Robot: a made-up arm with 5 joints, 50 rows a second.
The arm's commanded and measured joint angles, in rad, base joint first. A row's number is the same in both.
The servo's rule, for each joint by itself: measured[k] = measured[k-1] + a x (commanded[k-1-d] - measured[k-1]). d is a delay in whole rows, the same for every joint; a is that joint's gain. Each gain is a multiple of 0.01, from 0.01 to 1. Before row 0 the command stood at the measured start. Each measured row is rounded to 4 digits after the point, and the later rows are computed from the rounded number. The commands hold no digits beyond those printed.
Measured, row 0:
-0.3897, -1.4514, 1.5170, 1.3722, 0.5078
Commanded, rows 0 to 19:
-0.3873, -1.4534, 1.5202, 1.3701, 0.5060
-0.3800, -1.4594, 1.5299, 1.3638, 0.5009
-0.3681, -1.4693, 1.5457, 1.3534, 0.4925
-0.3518, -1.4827, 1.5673, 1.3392, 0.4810
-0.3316, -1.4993, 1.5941, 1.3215, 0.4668
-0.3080, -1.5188, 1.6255, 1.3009, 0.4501
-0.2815, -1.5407, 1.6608, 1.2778, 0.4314
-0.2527, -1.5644, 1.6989, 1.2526, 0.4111
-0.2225, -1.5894, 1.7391, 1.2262, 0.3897
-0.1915, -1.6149, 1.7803, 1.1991, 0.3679
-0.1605, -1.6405, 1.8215, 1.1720, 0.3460
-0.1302, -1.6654, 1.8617, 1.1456, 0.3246
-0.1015, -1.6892, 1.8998, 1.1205, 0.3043
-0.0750, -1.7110, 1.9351, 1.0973, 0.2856
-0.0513, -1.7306, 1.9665, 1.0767, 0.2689
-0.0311, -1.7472, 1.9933, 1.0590, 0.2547
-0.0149, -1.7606, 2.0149, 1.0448, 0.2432
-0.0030, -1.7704, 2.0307, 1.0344, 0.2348
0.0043, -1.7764, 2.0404, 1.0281, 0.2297
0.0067, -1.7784, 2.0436, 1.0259, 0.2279
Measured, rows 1 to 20:
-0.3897, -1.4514, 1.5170, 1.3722, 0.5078
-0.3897, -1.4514, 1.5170, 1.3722, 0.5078
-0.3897, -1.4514, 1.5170, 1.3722, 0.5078
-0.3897, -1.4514, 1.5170, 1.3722, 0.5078
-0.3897, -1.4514, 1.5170, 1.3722, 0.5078
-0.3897, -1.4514, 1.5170, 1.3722, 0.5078
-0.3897, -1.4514, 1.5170, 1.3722, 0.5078
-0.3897, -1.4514, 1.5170, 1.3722, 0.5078
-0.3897, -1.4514, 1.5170, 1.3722, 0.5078
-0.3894, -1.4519, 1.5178, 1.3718, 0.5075
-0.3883, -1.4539, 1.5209, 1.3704, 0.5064
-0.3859, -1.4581, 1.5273, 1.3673, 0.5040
-0.3818, -1.4647, 1.5377, 1.3622, 0.5001
-0.3758, -1.4740, 1.5524, 1.3549, 0.4944
-0.3677, -1.4861, 1.5714, 1.3452, 0.4869
-0.3574, -1.5008, 1.5946, 1.3331, 0.4775
-0.3448, -1.5180, 1.6217, 1.3186, 0.4662
-0.3301, -1.5373, 1.6522, 1.3020, 0.4532
-0.3135, -1.5583, 1.6855, 1.2835, 0.4387
-0.2951, -1.5805, 1.7209, 1.2634, 0.4229
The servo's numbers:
d 9
a 0.12 0.27 0.26 0.18 0.17

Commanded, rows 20 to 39:
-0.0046, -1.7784, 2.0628, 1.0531, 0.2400
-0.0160, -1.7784, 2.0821, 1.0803, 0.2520
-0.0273, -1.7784, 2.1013, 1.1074, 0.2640
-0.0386, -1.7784, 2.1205, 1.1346, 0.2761
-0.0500, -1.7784, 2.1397, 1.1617, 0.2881
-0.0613, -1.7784, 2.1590, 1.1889, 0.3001
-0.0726, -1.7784, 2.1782, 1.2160, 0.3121
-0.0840, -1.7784, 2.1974, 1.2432, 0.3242
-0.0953, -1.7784, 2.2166, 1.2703, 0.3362
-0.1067, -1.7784, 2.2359, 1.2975, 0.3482
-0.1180, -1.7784, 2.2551, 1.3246, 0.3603
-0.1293, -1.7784, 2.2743, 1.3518, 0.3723
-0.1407, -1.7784, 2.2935, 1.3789, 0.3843
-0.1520, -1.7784, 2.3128, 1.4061, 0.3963
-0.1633, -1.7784, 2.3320, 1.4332, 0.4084
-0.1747, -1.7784, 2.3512, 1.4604, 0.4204
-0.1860, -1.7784, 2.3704, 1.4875, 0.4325
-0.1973, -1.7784, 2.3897, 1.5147, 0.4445
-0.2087, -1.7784, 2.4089, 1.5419, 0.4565
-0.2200, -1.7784, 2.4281, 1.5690, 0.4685
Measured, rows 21 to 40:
-0.2753, -1.6034, 1.7575, 1.2422, 0.4062
-0.2544, -1.6266, 1.7945, 1.2203, 0.3889
-0.2329, -1.6494, 1.8311, 1.1982, 0.3713
-0.2111, -1.6713, 1.8663, 1.1763, 0.3539
-0.1895, -1.6918, 1.8993, 1.1552, 0.3370
-0.1685, -1.7104, 1.9294, 1.1353, 0.3211
-0.1486, -1.7266, 1.9557, 1.1171, 0.3064
-0.1303, -1.7400, 1.9777, 1.1011, 0.2934
-0.1139, -1.7504, 1.9948, 1.0876, 0.2823
-0.1008, -1.7580, 2.0125, 1.0814, 0.2751
-0.0906, -1.7635, 2.0306, 1.0812, 0.2712
-0.0830, -1.7675, 2.0490, 1.0859, 0.2700
-0.0777, -1.7704, 2.0676, 1.0947, 0.2710
-0.0744, -1.7726, 2.0863, 1.1068, 0.2739
-0.0728, -1.7742, 2.1052, 1.1216, 0.2784
-0.0728, -1.7753, 2.1242, 1.1386, 0.2841
-0.0741, -1.7761, 2.1432, 1.1574, 0.2909
-0.0766, -1.7767, 2.1623, 1.1777, 0.2986
-0.0802, -1.7772, 2.1814, 1.1993, 0.3070
-0.0847, -1.7775, 2.2006, 1.2219, 0.3161

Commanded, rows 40 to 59:
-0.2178, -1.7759, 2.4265, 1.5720, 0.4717
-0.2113, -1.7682, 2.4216, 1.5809, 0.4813
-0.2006, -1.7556, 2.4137, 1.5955, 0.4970
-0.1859, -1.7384, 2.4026, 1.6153, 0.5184
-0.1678, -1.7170, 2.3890, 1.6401, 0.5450
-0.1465, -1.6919, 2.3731, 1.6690, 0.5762
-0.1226, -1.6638, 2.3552, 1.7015, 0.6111
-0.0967, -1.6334, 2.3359, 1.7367, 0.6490
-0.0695, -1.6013, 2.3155, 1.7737, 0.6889
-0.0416, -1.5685, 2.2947, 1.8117, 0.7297
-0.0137, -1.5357, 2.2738, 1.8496, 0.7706
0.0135, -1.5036, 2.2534, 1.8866, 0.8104
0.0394, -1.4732, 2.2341, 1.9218, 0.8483
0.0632, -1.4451, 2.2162, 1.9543, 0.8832
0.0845, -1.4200, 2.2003, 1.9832, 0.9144
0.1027, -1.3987, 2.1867, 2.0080, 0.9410
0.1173, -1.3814, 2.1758, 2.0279, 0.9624
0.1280, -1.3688, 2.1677, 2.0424, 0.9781
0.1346, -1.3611, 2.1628, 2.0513, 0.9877
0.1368, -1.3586, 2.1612, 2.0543, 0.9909
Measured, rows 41 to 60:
-0.0901, -1.7777, 2.2198, 1.2453, 0.3257
-0.0962, -1.7779, 2.2390, 1.2693, 0.3357
-0.1029, -1.7780, 2.2582, 1.2939, 0.3460
-0.1101, -1.7781, 2.2774, 1.3190, 0.3566
-0.1179, -1.7782, 2.2966, 1.3445, 0.3674
-0.1261, -1.7783, 2.3158, 1.3702, 0.3785
-0.1346, -1.7783, 2.3350, 1.3962, 0.3897
-0.1435, -1.7783, 2.3542, 1.4224, 0.4011
-0.1527, -1.7783, 2.3734, 1.4488, 0.4126
-0.1605, -1.7777, 2.3872, 1.4710, 0.4226
-0.1666, -1.7751, 2.3961, 1.4908, 0.4326
-0.1707, -1.7698, 2.4007, 1.5096, 0.4435
-0.1725, -1.7613, 2.4012, 1.5286, 0.4562
-0.1719, -1.7493, 2.3980, 1.5487, 0.4713
-0.1689, -1.7338, 2.3915, 1.5704, 0.4891
-0.1633, -1.7149, 2.3821, 1.5940, 0.5098
-0.1553, -1.6929, 2.3701, 1.6197, 0.5335
-0.1450, -1.6682, 2.3559, 1.6474, 0.5599
-0.1326, -1.6413, 2.3400, 1.6770, 0.5888
-0.1183, -1.6128, 2.3228, 1.7081, 0.6197

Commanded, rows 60 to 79:
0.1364, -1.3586, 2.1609, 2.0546, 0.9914
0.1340, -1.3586, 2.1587, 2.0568, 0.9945
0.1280, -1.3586, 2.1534, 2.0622, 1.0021
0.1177, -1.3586, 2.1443, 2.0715, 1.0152
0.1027, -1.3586, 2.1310, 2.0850, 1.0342
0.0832, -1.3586, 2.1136, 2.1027, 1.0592
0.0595, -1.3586, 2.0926, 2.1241, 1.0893
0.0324, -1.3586, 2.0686, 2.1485, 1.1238
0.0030, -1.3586, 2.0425, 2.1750, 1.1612
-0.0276, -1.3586, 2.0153, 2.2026, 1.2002
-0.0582, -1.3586, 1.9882, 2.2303, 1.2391
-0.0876, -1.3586, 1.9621, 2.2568, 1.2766
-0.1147, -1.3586, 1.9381, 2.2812, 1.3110
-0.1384, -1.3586, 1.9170, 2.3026, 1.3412
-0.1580, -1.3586, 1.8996, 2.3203, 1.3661
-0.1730, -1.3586, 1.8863, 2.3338, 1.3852
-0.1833, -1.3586, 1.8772, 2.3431, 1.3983
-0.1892, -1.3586, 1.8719, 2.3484, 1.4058
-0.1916, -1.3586, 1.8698, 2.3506, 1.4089
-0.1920, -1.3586, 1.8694, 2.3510, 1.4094
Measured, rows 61 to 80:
-0.1025, -1.5833, 2.3048, 1.7402, 0.6521
-0.0855, -1.5536, 2.2864, 1.7729, 0.6855
-0.0677, -1.5243, 2.2681, 1.8056, 0.7191
-0.0494, -1.4961, 2.2505, 1.8376, 0.7523
-0.0311, -1.4698, 2.2339, 1.8683, 0.7844
-0.0133, -1.4459, 2.2188, 1.8970, 0.8147
0.0037, -1.4251, 2.2055, 1.9232, 0.8425
0.0194, -1.4078, 2.1944, 1.9463, 0.8672
0.0335, -1.3945, 2.1858, 1.9657, 0.8882
0.0458, -1.3848, 2.1793, 1.9817, 0.9057
0.0564, -1.3777, 2.1739, 1.9952, 0.9208
0.0650, -1.3725, 2.1686, 2.0073, 0.9346
0.0713, -1.3687, 2.1623, 2.0189, 0.9483
0.0751, -1.3660, 2.1542, 2.0308, 0.9629
0.0761, -1.3640, 2.1436, 2.0437, 0.9793
0.0741, -1.3625, 2.1303, 2.0582, 0.9980
0.0691, -1.3614, 2.1143, 2.0745, 1.0194
0.0612, -1.3606, 2.0956, 2.0926, 1.0435
0.0505, -1.3601, 2.0747, 2.1124, 1.0701
0.0375, -1.3597, 2.0522, 2.1336, 1.0988

